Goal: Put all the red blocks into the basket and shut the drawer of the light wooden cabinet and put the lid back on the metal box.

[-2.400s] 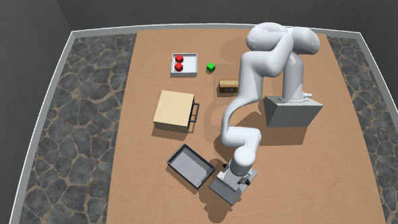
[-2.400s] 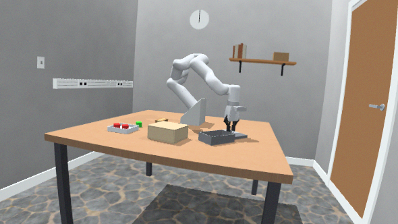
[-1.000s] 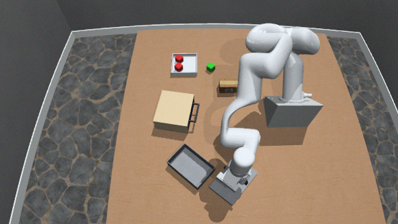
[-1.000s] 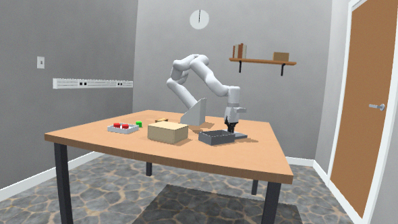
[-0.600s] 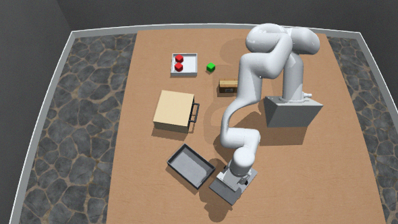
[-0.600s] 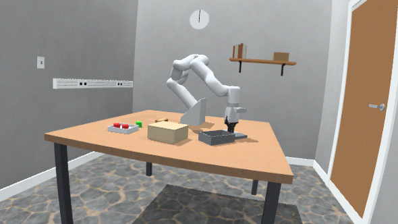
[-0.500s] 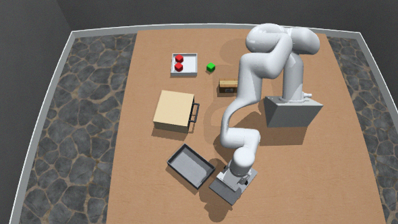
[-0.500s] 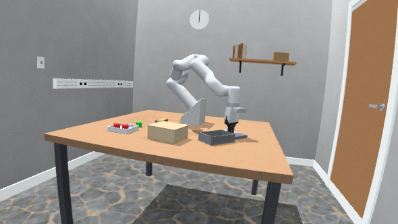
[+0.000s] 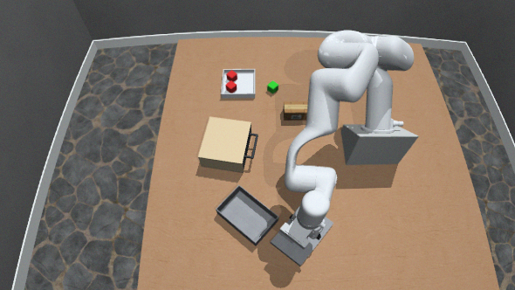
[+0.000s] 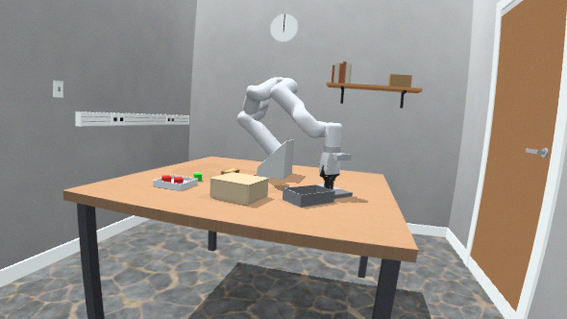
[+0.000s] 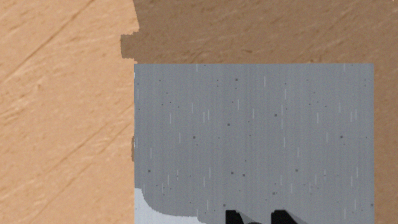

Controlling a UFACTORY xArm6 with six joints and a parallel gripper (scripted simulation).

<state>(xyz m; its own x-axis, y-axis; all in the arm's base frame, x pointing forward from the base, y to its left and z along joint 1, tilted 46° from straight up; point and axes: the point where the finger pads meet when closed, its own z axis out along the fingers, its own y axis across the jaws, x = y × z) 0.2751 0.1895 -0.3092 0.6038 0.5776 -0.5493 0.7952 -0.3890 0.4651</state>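
My gripper is now 190 mm short of the metal box, 50 mm to the left of it and 10 mm above it. Also, from my hand: flat lid: 30 mm below; then white basket: 650 mm to the right, 270 mm ahead, 30 mm below; then taped cardboard box: 500 mm to the right, 20 mm ahead.
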